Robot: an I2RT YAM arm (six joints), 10 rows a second.
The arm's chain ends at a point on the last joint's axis. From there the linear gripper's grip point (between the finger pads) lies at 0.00 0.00 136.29 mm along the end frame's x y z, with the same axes.
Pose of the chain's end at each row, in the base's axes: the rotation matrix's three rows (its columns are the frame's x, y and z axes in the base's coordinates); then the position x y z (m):
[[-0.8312 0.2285 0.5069], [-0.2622 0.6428 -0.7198], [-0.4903 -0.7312 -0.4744]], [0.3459 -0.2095 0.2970]
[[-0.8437 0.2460 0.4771], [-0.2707 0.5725 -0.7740], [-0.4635 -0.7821 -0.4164]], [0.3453 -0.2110 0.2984]
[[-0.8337 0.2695 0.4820], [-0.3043 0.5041 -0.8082], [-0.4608 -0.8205 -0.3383]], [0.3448 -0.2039 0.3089]
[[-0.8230 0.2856 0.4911], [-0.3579 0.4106 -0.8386], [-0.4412 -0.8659 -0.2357]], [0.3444 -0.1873 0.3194]
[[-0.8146 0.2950 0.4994], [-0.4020 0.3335 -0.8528], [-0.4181 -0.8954 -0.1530]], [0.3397 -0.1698 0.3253]
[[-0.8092 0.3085 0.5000], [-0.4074 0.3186 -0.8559], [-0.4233 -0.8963 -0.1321]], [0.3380 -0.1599 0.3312]
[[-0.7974 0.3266 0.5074], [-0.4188 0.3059 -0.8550], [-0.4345 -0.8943 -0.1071]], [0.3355 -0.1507 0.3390]
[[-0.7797 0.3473 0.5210], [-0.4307 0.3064 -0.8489], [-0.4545 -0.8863 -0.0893]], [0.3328 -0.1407 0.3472]
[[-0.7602 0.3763 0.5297], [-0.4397 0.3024 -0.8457], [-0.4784 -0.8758 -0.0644]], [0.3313 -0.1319 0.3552]
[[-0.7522 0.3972 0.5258], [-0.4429 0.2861 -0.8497], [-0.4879 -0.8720 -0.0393]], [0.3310 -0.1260 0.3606]
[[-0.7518 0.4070 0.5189], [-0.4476 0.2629 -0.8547], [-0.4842 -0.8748 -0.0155]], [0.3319 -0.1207 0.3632]
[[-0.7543 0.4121 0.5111], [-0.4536 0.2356 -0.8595], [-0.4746 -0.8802 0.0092]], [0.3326 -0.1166 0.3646]
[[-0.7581 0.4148 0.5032], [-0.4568 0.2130 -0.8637], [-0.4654 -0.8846 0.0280]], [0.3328 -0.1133 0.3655]
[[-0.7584 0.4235 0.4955], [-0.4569 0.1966 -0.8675], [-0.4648 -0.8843 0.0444]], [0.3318 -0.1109 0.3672]
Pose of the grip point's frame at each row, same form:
[[-0.8312 0.2285 0.5069], [-0.2622 0.6428 -0.7198], [-0.4903 -0.7312 -0.4744]], [0.4150 -0.3076 0.2323]
[[-0.8437 0.2460 0.4771], [-0.2707 0.5725 -0.7740], [-0.4635 -0.7821 -0.4164]], [0.4103 -0.3165 0.2416]
[[-0.8337 0.2695 0.4820], [-0.3043 0.5041 -0.8082], [-0.4608 -0.8205 -0.3383]], [0.4105 -0.3140 0.2628]
[[-0.8230 0.2856 0.4911], [-0.3579 0.4106 -0.8386], [-0.4412 -0.8659 -0.2357]], [0.4113 -0.3016 0.2873]
[[-0.8146 0.2950 0.4994], [-0.4020 0.3335 -0.8528], [-0.4181 -0.8954 -0.1530]], [0.4078 -0.2860 0.3044]
[[-0.8092 0.3085 0.5000], [-0.4074 0.3186 -0.8559], [-0.4233 -0.8963 -0.1321]], [0.4061 -0.2766 0.3132]
[[-0.7974 0.3266 0.5074], [-0.4188 0.3059 -0.8550], [-0.4345 -0.8943 -0.1071]], [0.4047 -0.2672 0.3244]
[[-0.7797 0.3473 0.5210], [-0.4307 0.3064 -0.8489], [-0.4545 -0.8863 -0.0893]], [0.4038 -0.2564 0.3350]
[[-0.7602 0.3763 0.5297], [-0.4397 0.3024 -0.8457], [-0.4784 -0.8758 -0.0644]], [0.4035 -0.2472 0.3464]
[[-0.7522 0.3972 0.5258], [-0.4429 0.2861 -0.8497], [-0.4879 -0.8720 -0.0393]], [0.4027 -0.2418 0.3552]
[[-0.7518 0.4070 0.5189], [-0.4476 0.2629 -0.8547], [-0.4842 -0.8748 -0.0155]], [0.4026 -0.2372 0.3611]
[[-0.7543 0.4121 0.5111], [-0.4536 0.2356 -0.8595], [-0.4746 -0.8802 0.0092]], [0.4023 -0.2337 0.3659]
[[-0.7581 0.4148 0.5032], [-0.4568 0.2130 -0.8637], [-0.4654 -0.8846 0.0280]], [0.4014 -0.2310 0.3693]
[[-0.7584 0.4235 0.4955], [-0.4569 0.1966 -0.8675], [-0.4648 -0.8843 0.0444]], [0.3993 -0.2291 0.3733]

